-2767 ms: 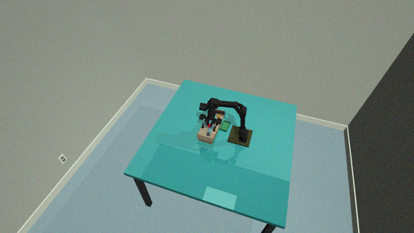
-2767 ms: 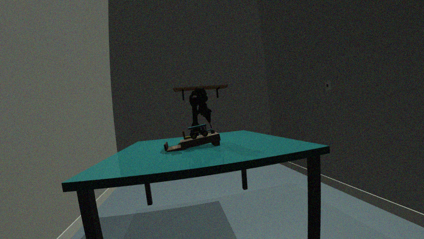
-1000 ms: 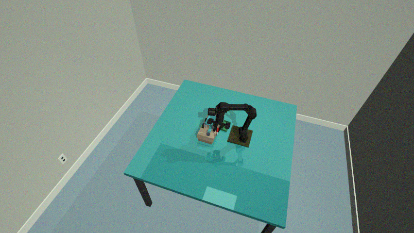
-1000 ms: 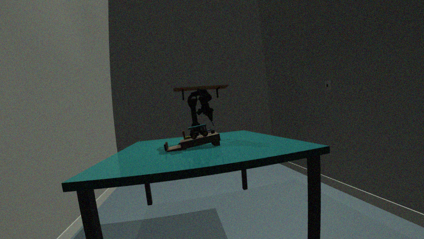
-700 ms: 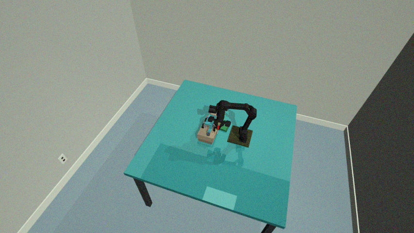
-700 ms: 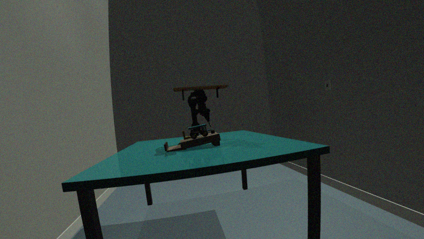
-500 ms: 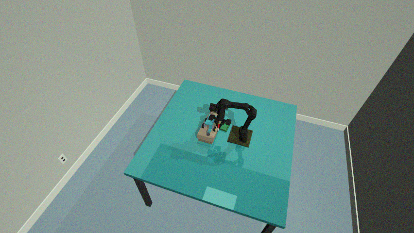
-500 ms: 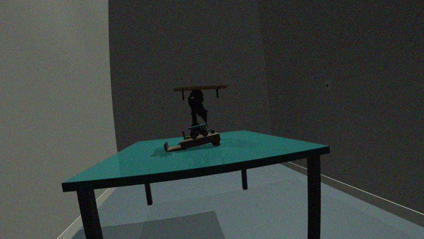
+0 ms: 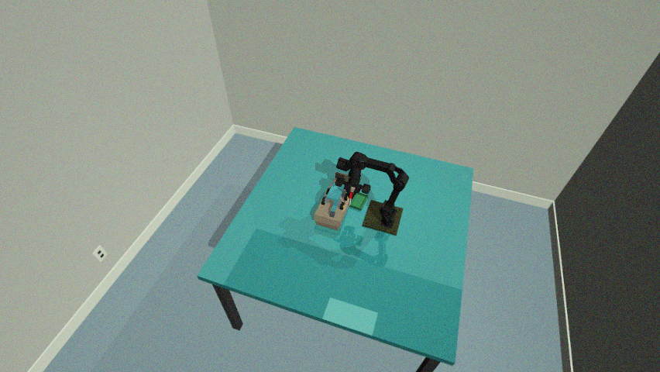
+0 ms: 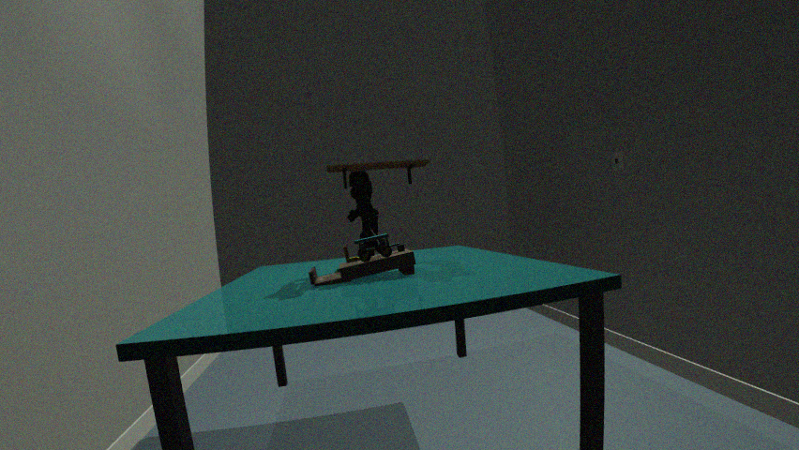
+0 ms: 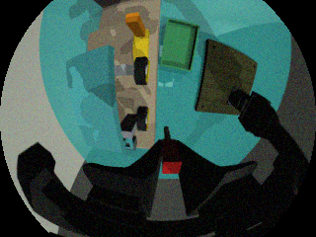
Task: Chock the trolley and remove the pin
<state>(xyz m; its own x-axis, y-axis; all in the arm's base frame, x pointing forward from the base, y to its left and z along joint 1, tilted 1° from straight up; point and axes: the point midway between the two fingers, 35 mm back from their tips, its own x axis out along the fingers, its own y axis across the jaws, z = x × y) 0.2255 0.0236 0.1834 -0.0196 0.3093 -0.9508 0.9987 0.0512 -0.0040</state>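
My gripper tip is now 2 cm past the green tray, 13 cm to the left of it and 17 cm above it. Also, from my gripper tip: red-headed stop pin right at my gripper tip; yellow chock 5 cm ahead, 11 cm to the right, 8 cm below; blue trolley 10 cm ahead, 2 cm to the right, 5 cm below.
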